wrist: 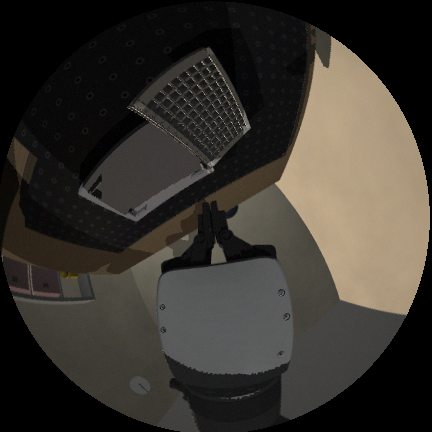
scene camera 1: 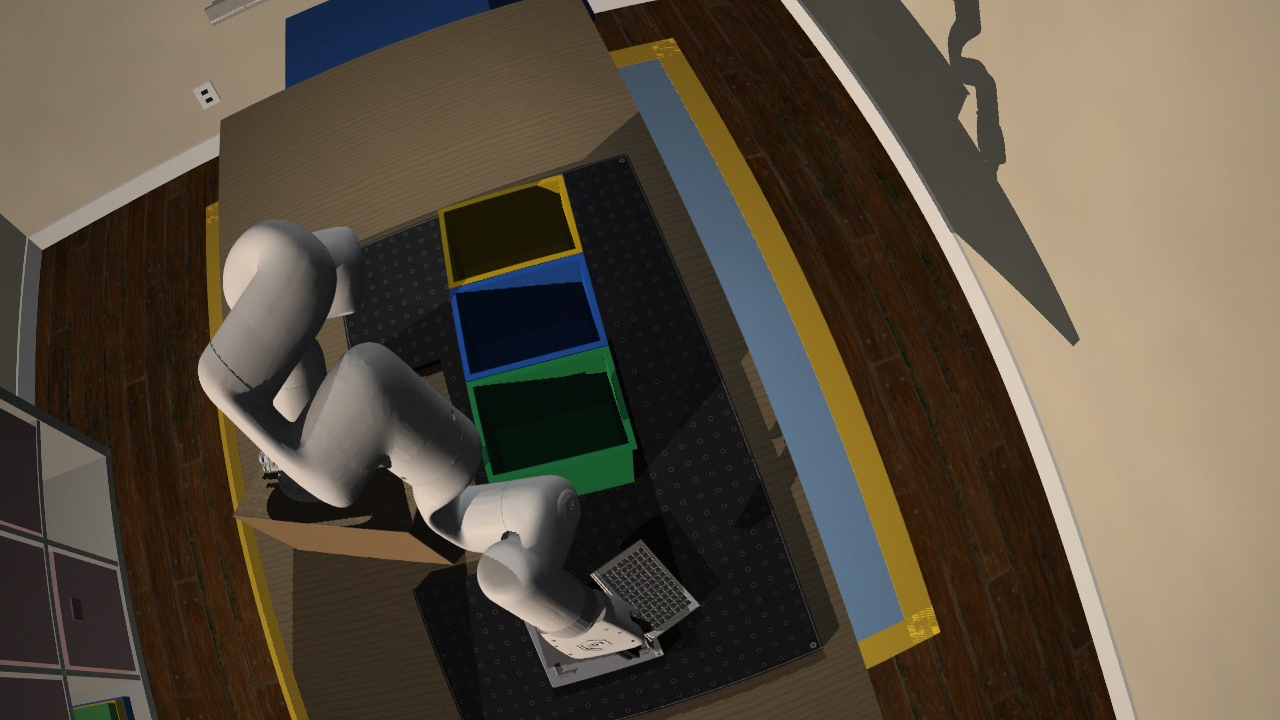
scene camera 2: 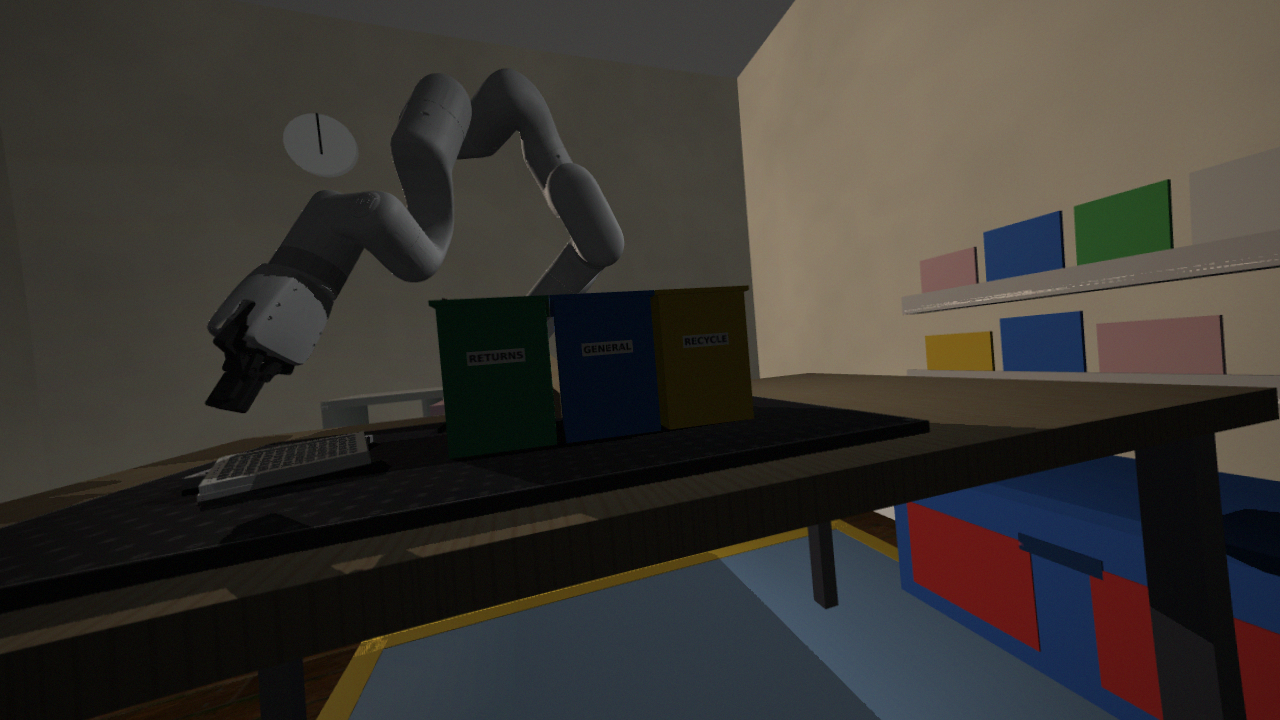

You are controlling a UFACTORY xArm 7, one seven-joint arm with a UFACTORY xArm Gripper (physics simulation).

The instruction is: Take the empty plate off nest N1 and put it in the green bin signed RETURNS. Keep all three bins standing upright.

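Places are measured from the arm's base along level axes (x ahead, y left, z up), in centimetres.
Pixels of known places: gripper, fingertip midpoint: [wrist: 210, 209] [scene camera 1: 633, 649] [scene camera 2: 225, 409].
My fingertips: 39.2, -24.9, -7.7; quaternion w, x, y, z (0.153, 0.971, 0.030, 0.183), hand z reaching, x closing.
Behind a point stands the place of what it marks, as x, y, z.
The empty plate [scene camera 1: 646, 586] {42.1, -15.4, -14.3} [scene camera 2: 286, 461] {43.9, -15.6, -13.5} [wrist: 200, 100] {41.2, -14.4, -13.2}, a pale grid-topped rectangle, lies turned askew at the end of the silver nest [scene camera 1: 572, 671] {30.5, -27.3, -14.0} [wrist: 145, 170] {33.9, -21.0, -14.3}. One long side meets or overlaps the nest's end; I cannot tell whether it rests on it. No N1 label is readable. My gripper [scene camera 2: 228, 400] {39.2, -24.9, -7.7} [wrist: 210, 209] {39.2, -24.9, -7.7} is shut and empty, above the plate and nest; its fingertips are hidden in scene camera 1. The green bin [scene camera 1: 604, 472] {38.8, -0.5, -6.7} [scene camera 2: 496, 394] {41.7, 5.6, -8.7}, signed RETURNS, stands upright beside the blue bin [scene camera 1: 537, 362] {32.6, 11.4, 2.5} [scene camera 2: 608, 385] {40.0, 18.6, -9.0} and yellow bin [scene camera 1: 514, 269] {30.6, 24.4, 2.5} [scene camera 2: 705, 380] {38.2, 31.4, -9.6}, both upright.
The bins stand in a row on the black perforated mat [scene camera 1: 707, 501] {51.8, -4.2, -15.5} [scene camera 2: 402, 492] {53.6, 0.5, -15.5}. The mat lies on the wooden table [scene camera 1: 402, 116] {7.5, 72.8, -16.7} [scene camera 2: 850, 385] {2.8, 74.1, -16.8}. A wooden box [scene camera 1: 349, 542] {3.0, -8.4, -3.7} stands beneath the arm. My forearm passes close beside the green bin in scene camera 1.
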